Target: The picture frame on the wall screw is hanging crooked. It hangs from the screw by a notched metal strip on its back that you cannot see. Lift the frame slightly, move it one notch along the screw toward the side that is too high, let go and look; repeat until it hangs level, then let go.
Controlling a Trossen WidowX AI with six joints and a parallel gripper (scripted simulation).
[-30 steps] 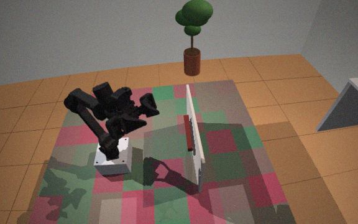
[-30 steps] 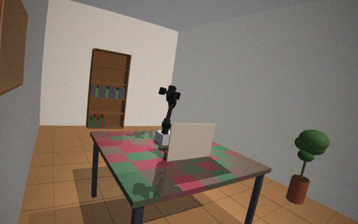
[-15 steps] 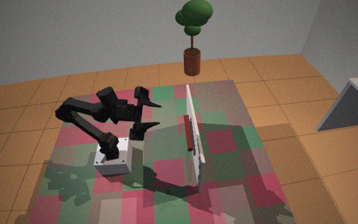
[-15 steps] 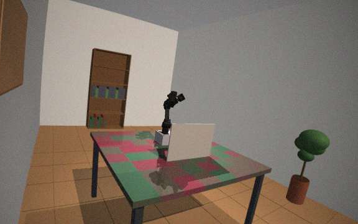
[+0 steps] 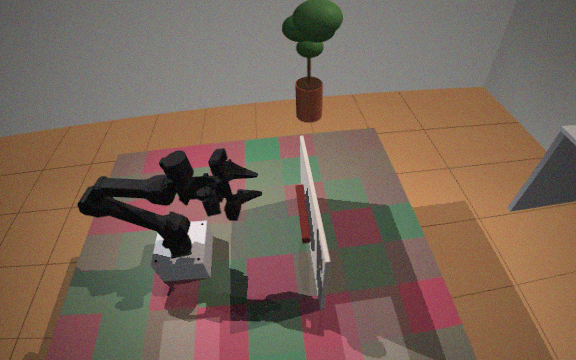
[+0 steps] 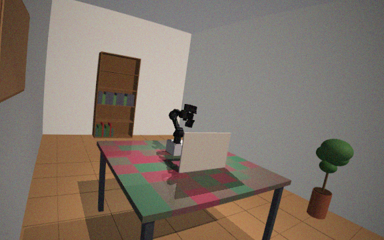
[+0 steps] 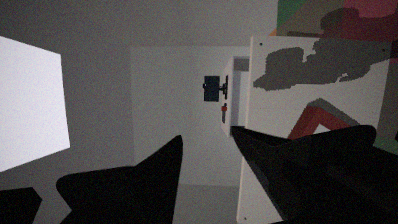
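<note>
Now: gripper tip 13 cm short of the picture frame, 5 cm to the right of it and 24 cm above it. Also, from my gripper tip: wall panel: 14 cm ahead, 3 cm to the left, 25 cm below.
</note>
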